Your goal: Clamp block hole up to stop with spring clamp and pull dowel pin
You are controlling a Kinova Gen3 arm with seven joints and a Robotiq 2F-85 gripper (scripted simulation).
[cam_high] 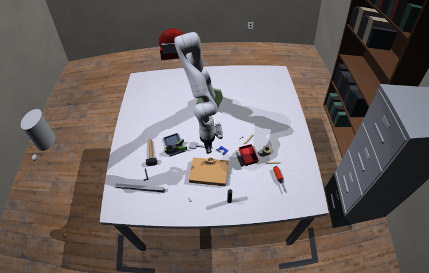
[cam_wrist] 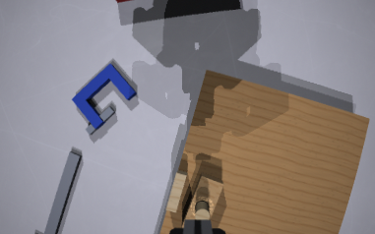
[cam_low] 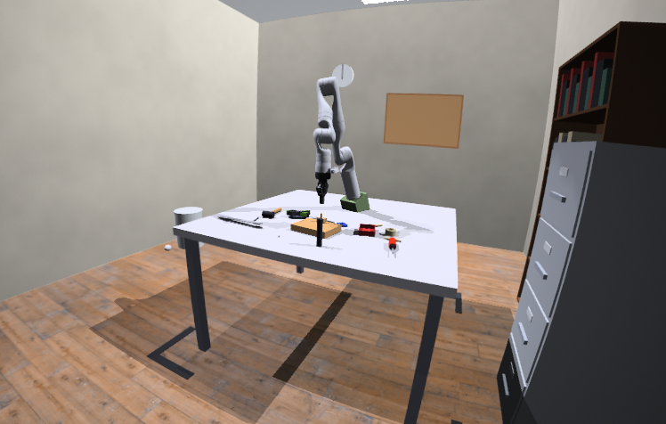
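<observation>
Right now my hand is 90 mm above the round dowel pin. Also, from my hand: grey t-shaped tool 140 mm below, 140 mm behind, 50 mm to the right; then wooden bench board 120 mm below, 50 mm ahead; then wooden block 100 mm below.
</observation>
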